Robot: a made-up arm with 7 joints. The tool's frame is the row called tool.
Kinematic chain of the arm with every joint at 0, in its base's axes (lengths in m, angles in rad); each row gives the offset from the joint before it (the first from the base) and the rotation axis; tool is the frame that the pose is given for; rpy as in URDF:
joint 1: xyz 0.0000 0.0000 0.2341 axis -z
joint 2: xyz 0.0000 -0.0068 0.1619 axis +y
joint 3: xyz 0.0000 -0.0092 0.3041 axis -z
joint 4: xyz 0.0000 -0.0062 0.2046 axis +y
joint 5: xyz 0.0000 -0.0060 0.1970 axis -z
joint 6: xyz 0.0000 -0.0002 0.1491 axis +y
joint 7: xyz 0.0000 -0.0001 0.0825 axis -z
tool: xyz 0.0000 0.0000 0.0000 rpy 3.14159 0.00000 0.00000
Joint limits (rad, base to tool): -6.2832..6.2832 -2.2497..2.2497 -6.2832..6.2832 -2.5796..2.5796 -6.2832..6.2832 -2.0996..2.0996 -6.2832..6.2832
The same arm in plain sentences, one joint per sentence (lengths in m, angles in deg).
The arm has seven revolute joints in a row. What follows holds with every joint at zero, and every direction is one of the base frame's. Joint 1 lies 0.2341 m along +z from the base frame's origin and rotates about -z, from -360 to 360 deg. Joint 2 lies 0.0068 m along -y and 0.1619 m along +z from joint 1 and rotates about +y, from -128.9 to 128.9 deg. Joint 3 lies 0.0092 m along -y and 0.3041 m along +z from joint 2 and rotates about -z, from -360 to 360 deg. Joint 4 lies 0.0062 m along -y and 0.2046 m along +z from joint 3 and rotates about +y, from -147.8 to 147.8 deg. Joint 5 lies 0.006 m along -y and 0.197 m along +z from joint 4 and rotates about -z, from -360 to 360 deg. Joint 6 lies 0.0002 m along -y and 0.1491 m along +z from joint 5 and rotates about +y, from -120.3 to 120.3 deg. Joint 7 lies 0.0001 m along -y and 0.0825 m along +z from joint 6 and rotates about -z, from -360 to 360 deg. The tool frame, which is the frame that the pose is given for, lies at the same point as joint 7; its axes are the base frame's turned by roll 180, pitch 0 and yaw 0 deg (as in URDF: about the fixed x, then y, then z).
